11 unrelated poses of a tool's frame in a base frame.
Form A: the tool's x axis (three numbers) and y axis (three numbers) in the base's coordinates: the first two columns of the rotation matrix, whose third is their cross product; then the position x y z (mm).
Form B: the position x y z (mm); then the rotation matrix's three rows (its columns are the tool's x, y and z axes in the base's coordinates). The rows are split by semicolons. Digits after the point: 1 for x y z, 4 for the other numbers.
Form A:
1: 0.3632 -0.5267 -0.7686 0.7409 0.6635 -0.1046 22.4 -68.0 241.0
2: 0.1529 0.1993 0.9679 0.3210 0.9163 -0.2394 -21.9 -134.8 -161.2
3: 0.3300 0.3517 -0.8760 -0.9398 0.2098 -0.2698 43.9 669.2 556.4
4: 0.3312 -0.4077 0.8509 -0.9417 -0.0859 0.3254 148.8 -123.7 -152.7
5: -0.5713 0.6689 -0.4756 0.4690 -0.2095 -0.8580 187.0 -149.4 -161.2
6: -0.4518 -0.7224 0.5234 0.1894 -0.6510 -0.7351 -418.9 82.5 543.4
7: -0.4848 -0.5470 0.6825 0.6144 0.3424 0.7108 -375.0 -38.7 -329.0
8: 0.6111 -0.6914 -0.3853 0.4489 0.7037 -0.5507 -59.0 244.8 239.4
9: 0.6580 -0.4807 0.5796 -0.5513 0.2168 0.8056 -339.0 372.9 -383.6
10: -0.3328 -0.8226 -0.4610 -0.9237 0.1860 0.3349 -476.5 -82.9 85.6
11: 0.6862 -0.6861 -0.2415 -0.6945 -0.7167 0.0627 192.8 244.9 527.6
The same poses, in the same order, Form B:
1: 22.4 -68.0 241.0; 0.3632 0.7409 0.5651; -0.5267 0.6635 -0.5315; -0.7686 -0.1046 0.6312
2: -21.9 -134.8 -161.2; 0.1529 0.3210 -0.9346; 0.1993 0.9163 0.3473; 0.9679 -0.2394 0.0761
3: 43.9 669.2 556.4; 0.3300 -0.9398 0.0889; 0.3517 0.2098 0.9123; -0.8760 -0.2698 0.3998
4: 148.8 -123.7 -152.7; 0.3312 -0.9417 -0.0596; -0.4077 -0.0859 -0.9091; 0.8509 0.3254 -0.4124
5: 187.0 -149.4 -161.2; -0.5713 0.4690 -0.6736; 0.6689 -0.2095 -0.7132; -0.4756 -0.8580 -0.1940
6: -418.9 82.5 543.4; -0.4518 0.1894 0.8718; -0.7224 -0.6510 -0.2330; 0.5234 -0.7351 0.4309
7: -375.0 -38.7 -329.0; -0.4848 0.6144 -0.6225; -0.5470 0.3424 0.7639; 0.6825 0.7108 0.1701
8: -59.0 244.8 239.4; 0.6111 0.4489 0.6519; -0.6914 0.7037 0.1636; -0.3853 -0.5507 0.7404
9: -339.0 372.9 -383.6; 0.6580 -0.5513 -0.5129; -0.4807 0.2168 -0.8496; 0.5796 0.8056 -0.1224
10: -476.5 -82.9 85.6; -0.3328 -0.9237 -0.1897; -0.8226 0.1860 0.5373; -0.4610 0.3349 -0.8217
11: 192.8 244.9 527.6; 0.6862 -0.6945 -0.2161; -0.6861 -0.7167 0.1247; -0.2415 0.0627 -0.9683
